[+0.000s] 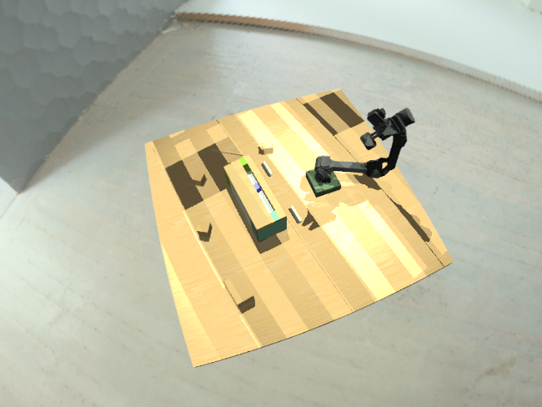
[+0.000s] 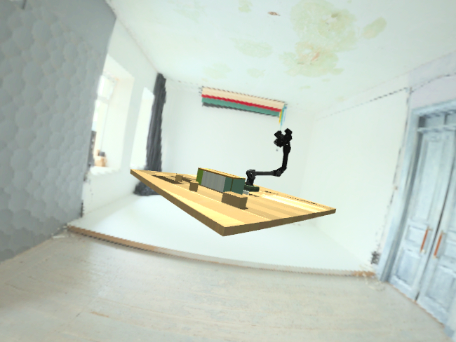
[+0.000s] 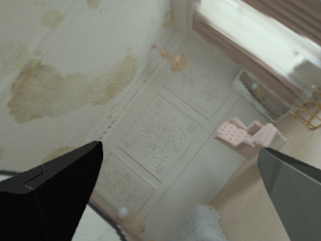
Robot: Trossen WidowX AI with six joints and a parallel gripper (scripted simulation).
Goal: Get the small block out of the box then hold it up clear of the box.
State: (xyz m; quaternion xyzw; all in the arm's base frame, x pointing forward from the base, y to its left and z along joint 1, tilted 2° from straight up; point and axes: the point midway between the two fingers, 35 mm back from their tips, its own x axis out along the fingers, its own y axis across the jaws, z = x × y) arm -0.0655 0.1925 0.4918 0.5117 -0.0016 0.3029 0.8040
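My gripper tip is 38 cm short of the blue block, 25 cm to the left of it and 46 cm above it. Round my gripper tip: box (36 cm ahead, 23 cm to the right, 48 cm below).
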